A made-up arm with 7 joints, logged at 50 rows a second.
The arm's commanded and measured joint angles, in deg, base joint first. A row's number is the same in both.
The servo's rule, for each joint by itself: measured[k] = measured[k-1] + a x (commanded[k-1-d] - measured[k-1]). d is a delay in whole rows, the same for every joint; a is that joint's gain. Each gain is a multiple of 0.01, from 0.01 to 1. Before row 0 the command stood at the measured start. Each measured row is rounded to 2 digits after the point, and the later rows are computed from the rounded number. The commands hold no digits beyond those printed.
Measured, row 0:
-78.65, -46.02, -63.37, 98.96, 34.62, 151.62, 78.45
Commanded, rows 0 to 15:
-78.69, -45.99, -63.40, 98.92, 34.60, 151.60, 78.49
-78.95, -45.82, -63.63, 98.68, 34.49, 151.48, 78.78
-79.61, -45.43, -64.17, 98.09, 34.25, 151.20, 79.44
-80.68, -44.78, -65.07, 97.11, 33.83, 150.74, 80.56
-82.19, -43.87, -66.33, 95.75, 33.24, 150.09, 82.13
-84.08, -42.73, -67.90, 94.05, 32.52, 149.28, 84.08
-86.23, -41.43, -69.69, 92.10, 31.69, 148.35, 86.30
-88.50, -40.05, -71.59, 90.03, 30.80, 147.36, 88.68
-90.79, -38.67, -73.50, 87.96, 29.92, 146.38, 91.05
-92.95, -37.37, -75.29, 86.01, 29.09, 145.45, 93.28
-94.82, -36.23, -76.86, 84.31, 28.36, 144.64, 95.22
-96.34, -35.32, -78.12, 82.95, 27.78, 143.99, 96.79
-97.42, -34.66, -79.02, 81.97, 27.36, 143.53, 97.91
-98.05, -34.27, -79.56, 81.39, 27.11, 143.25, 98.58
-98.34, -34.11, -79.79, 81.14, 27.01, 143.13, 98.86
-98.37, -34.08, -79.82, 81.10, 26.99, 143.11, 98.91
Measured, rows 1 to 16:
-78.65, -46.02, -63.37, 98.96, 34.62, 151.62, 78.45
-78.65, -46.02, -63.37, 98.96, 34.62, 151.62, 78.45
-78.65, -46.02, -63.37, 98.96, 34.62, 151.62, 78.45
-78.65, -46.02, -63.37, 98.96, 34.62, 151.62, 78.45
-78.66, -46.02, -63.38, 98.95, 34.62, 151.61, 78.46
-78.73, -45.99, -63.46, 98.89, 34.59, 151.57, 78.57
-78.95, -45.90, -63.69, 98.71, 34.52, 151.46, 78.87
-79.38, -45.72, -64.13, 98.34, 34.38, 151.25, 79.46
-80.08, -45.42, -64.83, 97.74, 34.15, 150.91, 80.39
-81.08, -44.99, -65.81, 96.89, 33.82, 150.44, 81.68
-82.37, -44.42, -67.05, 95.79, 33.39, 149.83, 83.30
-83.90, -43.72, -68.50, 94.47, 32.87, 149.11, 85.18
-85.62, -42.91, -70.10, 92.97, 32.28, 148.32, 87.23
-87.45, -42.02, -71.76, 91.37, 31.64, 147.49, 89.35
-89.29, -41.09, -73.39, 89.75, 30.98, 146.66, 91.40
-91.05, -40.17, -74.90, 88.19, 30.34, 145.89, 93.29
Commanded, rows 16 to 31:
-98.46, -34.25, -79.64, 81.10, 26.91, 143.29, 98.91
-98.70, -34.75, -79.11, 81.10, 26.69, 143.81, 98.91
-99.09, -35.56, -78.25, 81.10, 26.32, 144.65, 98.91
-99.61, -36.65, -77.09, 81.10, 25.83, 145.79, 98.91
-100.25, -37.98, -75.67, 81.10, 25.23, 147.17, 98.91
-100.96, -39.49, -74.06, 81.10, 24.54, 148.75, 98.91
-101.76, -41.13, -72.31, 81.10, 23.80, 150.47, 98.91
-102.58, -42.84, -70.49, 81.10, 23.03, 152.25, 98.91
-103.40, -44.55, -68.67, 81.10, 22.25, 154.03, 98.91
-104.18, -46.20, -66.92, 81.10, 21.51, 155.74, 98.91
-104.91, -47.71, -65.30, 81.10, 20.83, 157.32, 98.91
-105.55, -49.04, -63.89, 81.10, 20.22, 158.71, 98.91
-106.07, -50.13, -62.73, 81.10, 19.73, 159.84, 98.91
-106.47, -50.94, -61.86, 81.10, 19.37, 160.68, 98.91
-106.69, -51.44, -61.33, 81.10, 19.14, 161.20, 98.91
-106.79, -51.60, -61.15, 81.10, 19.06, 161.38, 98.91
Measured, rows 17 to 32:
-92.64, -39.29, -76.22, 86.76, 29.74, 145.21, 94.91
-93.99, -38.49, -77.29, 85.52, 29.21, 144.64, 96.19
-95.08, -37.79, -78.09, 84.51, 28.77, 144.20, 97.12
-95.90, -37.20, -78.64, 83.73, 28.41, 143.88, 97.75
-96.54, -36.73, -78.96, 83.13, 28.11, 143.71, 98.16
-97.08, -36.41, -79.01, 82.66, 27.83, 143.74, 98.42
-97.58, -36.27, -78.77, 82.30, 27.53, 144.00, 98.59
-98.09, -36.33, -78.23, 82.02, 27.19, 144.52, 98.70
-98.63, -36.59, -77.41, 81.81, 26.80, 145.29, 98.77
-99.21, -37.05, -76.34, 81.65, 26.35, 146.29, 98.82
-99.85, -37.70, -75.05, 81.52, 25.84, 147.50, 98.85
-100.53, -38.52, -73.59, 81.42, 25.28, 148.88, 98.87
-101.25, -39.48, -72.02, 81.35, 24.67, 150.37, 98.88
-101.98, -40.56, -70.39, 81.29, 24.04, 151.93, 98.89
-102.71, -41.70, -68.76, 81.25, 23.40, 153.49, 98.90
-103.42, -42.87, -67.20, 81.22, 22.76, 155.00, 98.90

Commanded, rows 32 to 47:
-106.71, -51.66, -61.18, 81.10, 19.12, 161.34, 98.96
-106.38, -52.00, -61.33, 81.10, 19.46, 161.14, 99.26
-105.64, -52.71, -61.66, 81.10, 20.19, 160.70, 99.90
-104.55, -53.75, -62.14, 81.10, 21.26, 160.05, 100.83
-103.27, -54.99, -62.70, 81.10, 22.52, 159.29, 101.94
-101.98, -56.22, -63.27, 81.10, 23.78, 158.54, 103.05
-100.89, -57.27, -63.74, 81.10, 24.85, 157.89, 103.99
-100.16, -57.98, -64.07, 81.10, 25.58, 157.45, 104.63
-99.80, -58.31, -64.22, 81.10, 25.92, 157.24, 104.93
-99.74, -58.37, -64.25, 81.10, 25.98, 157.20, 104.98
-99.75, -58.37, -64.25, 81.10, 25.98, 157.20, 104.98
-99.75, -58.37, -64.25, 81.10, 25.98, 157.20, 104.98
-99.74, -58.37, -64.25, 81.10, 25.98, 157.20, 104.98
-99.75, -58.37, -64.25, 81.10, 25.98, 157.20, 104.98
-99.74, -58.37, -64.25, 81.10, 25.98, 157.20, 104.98
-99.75, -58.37, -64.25, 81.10, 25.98, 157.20, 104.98
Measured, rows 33 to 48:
-104.08, -44.03, -65.77, 81.19, 22.15, 156.40, 98.90
-104.68, -45.14, -64.52, 81.17, 21.59, 157.64, 98.90
-105.18, -46.15, -63.50, 81.15, 21.10, 158.67, 98.90
-105.58, -47.02, -62.75, 81.14, 20.69, 159.46, 98.90
-105.86, -47.76, -62.25, 81.13, 20.38, 160.01, 98.92
-105.99, -48.44, -61.96, 81.12, 20.20, 160.34, 99.04
-105.90, -49.12, -61.86, 81.12, 20.20, 160.44, 99.34
-105.56, -49.86, -61.95, 81.12, 20.41, 160.33, 99.86
-104.99, -50.68, -62.19, 81.12, 20.83, 160.03, 100.59
-104.24, -51.57, -62.54, 81.12, 21.42, 159.60, 101.45
-103.40, -52.48, -62.92, 81.12, 22.11, 159.10, 102.34
-102.59, -53.36, -63.29, 81.12, 22.80, 158.62, 103.14
-101.89, -54.15, -63.59, 81.12, 23.42, 158.22, 103.77
-101.35, -54.83, -63.80, 81.12, 23.93, 157.92, 104.19
-100.95, -55.40, -63.94, 81.12, 24.34, 157.71, 104.47
-100.65, -55.88, -64.04, 81.12, 24.67, 157.56, 104.65

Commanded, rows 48 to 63:
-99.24, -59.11, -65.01, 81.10, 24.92, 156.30, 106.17
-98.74, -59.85, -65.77, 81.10, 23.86, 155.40, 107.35
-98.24, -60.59, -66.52, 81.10, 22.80, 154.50, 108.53
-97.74, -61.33, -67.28, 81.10, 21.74, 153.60, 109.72
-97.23, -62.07, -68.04, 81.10, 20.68, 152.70, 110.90
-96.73, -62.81, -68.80, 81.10, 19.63, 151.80, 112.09
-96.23, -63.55, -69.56, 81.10, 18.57, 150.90, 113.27
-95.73, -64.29, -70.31, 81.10, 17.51, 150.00, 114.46
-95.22, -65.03, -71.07, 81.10, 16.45, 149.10, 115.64
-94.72, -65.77, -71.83, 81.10, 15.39, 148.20, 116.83
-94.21, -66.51, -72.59, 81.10, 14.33, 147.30, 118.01
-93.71, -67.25, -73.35, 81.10, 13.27, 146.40, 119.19
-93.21, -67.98, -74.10, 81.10, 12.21, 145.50, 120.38
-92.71, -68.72, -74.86, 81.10, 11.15, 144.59, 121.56
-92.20, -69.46, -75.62, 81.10, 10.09, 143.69, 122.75
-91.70, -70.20, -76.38, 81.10, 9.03, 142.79, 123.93
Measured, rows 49 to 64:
-100.42, -56.28, -64.11, 81.12, 24.93, 157.46, 104.77
-100.25, -56.61, -64.15, 81.12, 25.14, 157.38, 104.84
-100.12, -56.89, -64.18, 81.12, 25.31, 157.33, 104.89
-100.03, -57.13, -64.20, 81.12, 25.44, 157.29, 104.92
-99.83, -57.45, -64.46, 81.12, 25.34, 157.00, 105.36
-99.56, -57.83, -64.88, 81.12, 25.04, 156.54, 106.06
-99.23, -58.27, -65.40, 81.12, 24.59, 155.95, 106.92
-98.86, -58.76, -66.00, 81.12, 24.02, 155.27, 107.90
-98.45, -59.29, -66.65, 81.12, 23.35, 154.52, 108.95
-98.02, -59.85, -67.34, 81.12, 22.61, 153.73, 110.05
-97.57, -60.44, -68.05, 81.12, 21.80, 152.91, 111.18
-97.11, -61.06, -68.77, 81.12, 20.94, 152.07, 112.33
-96.64, -61.70, -69.51, 81.12, 20.04, 151.21, 113.49
-96.16, -62.35, -70.25, 81.12, 19.11, 150.34, 114.66
-95.67, -63.02, -71.00, 81.12, 18.15, 149.46, 115.83
-95.18, -63.70, -71.75, 81.12, 17.17, 148.57, 117.01

